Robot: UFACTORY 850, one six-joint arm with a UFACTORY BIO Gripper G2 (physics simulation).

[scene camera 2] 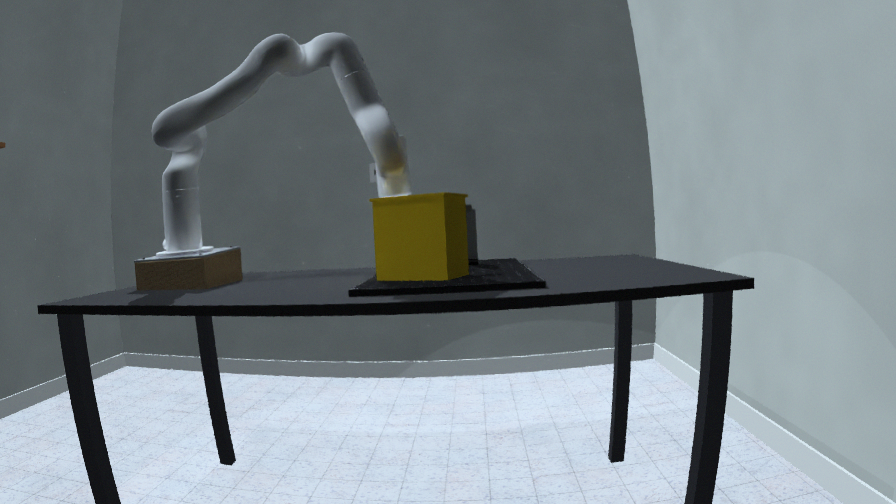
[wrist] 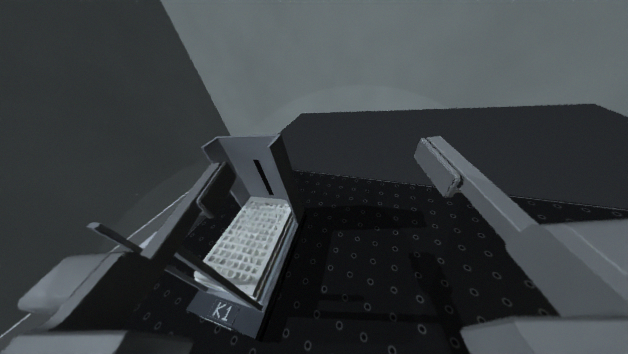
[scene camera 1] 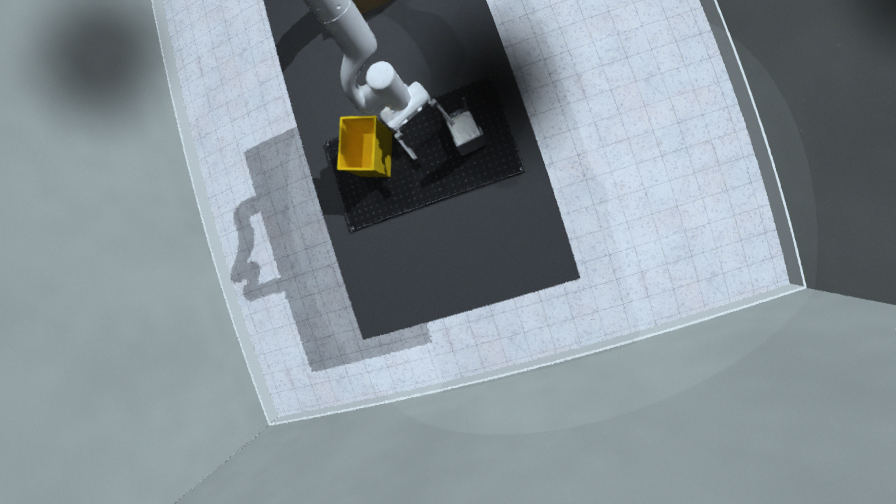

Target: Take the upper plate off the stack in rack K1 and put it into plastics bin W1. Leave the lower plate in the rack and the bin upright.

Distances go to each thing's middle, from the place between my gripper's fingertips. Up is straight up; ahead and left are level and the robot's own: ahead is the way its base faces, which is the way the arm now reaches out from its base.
I see the yellow bin W1 [scene camera 2: 423,237] 80 mm behind my hand, 250 mm to the right of it and 60 mm below it.
